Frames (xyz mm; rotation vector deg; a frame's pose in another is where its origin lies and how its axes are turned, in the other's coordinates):
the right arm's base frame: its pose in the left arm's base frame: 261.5 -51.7 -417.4 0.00 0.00 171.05
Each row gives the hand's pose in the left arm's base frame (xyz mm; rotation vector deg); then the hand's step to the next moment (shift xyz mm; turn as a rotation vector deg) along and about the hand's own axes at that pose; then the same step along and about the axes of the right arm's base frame.
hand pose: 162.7 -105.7 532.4 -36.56 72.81 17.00
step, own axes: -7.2 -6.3 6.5 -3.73 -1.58 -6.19
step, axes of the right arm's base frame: -6.4 -0.9 9.6 4.36 5.16 3.02
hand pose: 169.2 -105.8 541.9 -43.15 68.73 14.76
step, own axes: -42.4 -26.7 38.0 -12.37 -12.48 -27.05
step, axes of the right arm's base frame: -25.1 -17.7 54.9 13.78 26.68 11.79
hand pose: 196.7 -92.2 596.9 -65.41 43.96 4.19
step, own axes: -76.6 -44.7 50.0 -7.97 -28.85 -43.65
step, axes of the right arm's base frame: 19.8 -44.1 89.6 8.53 48.68 18.93
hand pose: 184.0 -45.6 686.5 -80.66 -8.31 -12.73
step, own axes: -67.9 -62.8 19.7 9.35 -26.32 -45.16
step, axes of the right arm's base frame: 81.6 -2.2 47.7 -8.98 48.25 20.27
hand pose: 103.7 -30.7 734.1 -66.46 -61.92 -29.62
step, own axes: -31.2 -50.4 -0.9 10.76 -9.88 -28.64
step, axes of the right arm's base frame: 49.1 33.0 -3.7 -12.65 26.09 13.90
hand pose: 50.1 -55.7 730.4 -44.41 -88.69 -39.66
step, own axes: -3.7 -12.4 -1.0 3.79 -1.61 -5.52
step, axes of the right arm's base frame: 7.6 9.9 -3.6 -2.51 4.68 4.38
